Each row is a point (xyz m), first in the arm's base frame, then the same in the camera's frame.
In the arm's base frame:
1: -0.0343 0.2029 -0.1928
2: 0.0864 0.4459 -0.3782
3: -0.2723 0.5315 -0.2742
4: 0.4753 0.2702 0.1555
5: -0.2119 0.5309 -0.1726
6: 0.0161 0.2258 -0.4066
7: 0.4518 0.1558 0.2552
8: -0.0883 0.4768 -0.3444
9: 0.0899 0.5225 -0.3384
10: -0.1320 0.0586 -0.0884
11: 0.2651 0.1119 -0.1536
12: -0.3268 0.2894 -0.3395
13: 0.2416 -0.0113 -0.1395
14: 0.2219 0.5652 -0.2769
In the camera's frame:
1: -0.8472 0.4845 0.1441
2: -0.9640 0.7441 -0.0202
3: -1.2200 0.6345 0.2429
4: -0.3400 0.8281 0.2455
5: -1.1272 0.6713 0.3062
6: -0.9225 0.5186 -0.0607
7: -0.2547 0.7240 0.3194
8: -1.0914 0.6806 0.0909
9: -0.9796 0.8132 0.0292
10: -0.7997 0.3164 0.2478
11: -0.5643 0.5663 0.0311
12: -1.1737 0.3966 0.1586
13: -0.5153 0.4501 0.0280
14: -0.8741 0.9221 0.0354

